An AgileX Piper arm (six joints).
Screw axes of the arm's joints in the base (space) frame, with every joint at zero. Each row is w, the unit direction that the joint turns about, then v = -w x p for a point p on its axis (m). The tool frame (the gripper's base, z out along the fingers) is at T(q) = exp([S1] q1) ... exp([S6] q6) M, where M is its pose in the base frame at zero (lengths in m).
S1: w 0 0 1 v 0 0 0
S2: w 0 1 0 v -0.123 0 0
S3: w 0 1 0 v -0.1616 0 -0.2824
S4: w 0.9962 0 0.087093 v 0 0.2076 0
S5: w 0 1 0 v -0.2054 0 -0.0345
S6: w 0.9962 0 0.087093 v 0 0.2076 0
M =
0.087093 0 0.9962 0.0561
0 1 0 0
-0.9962 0 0.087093 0.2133
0 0 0 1
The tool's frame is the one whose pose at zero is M.
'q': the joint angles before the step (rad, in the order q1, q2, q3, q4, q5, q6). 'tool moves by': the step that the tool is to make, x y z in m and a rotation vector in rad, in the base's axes. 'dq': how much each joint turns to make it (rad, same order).
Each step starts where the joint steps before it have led.
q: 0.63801 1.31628 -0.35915 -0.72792 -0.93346 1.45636
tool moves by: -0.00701 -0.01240 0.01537 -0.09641 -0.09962 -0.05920
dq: 0.00000 -0.14130 -0.00261 -0.03513 0.18344 -0.02715
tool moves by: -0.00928 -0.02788 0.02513 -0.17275 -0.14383 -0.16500
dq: -0.00002 -0.23188 -0.02404 -0.07940 0.35716 -0.01687
